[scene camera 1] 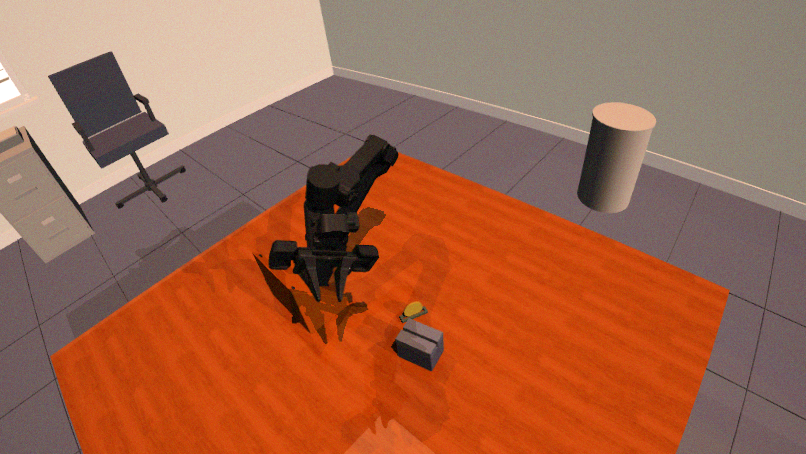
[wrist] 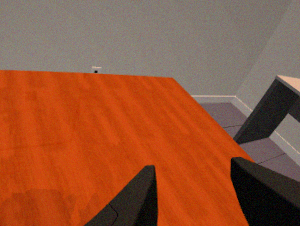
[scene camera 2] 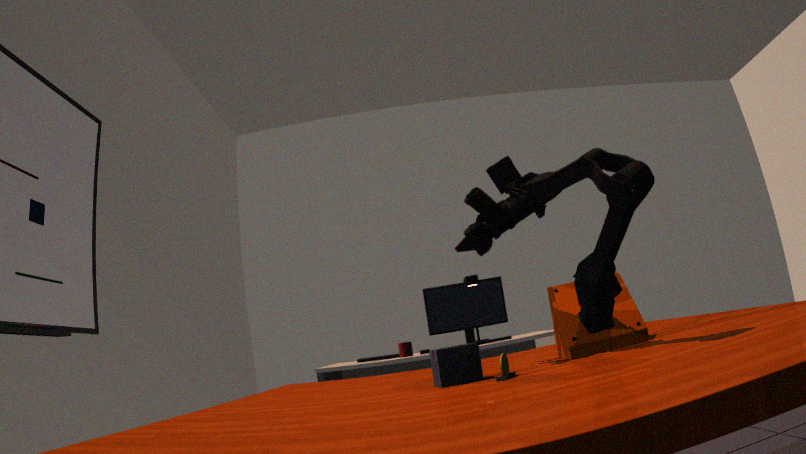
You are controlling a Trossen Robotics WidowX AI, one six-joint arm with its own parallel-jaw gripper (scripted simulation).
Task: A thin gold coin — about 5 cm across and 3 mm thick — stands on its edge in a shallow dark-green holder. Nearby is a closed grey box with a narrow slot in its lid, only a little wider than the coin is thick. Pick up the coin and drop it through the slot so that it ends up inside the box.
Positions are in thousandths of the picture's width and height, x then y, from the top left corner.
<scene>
In view: the gripper (scene camera 1: 409, 664).
The gripper also shows in the wrist view (wrist: 645, 754) and in scene camera 2 (scene camera 2: 569, 545).
</scene>
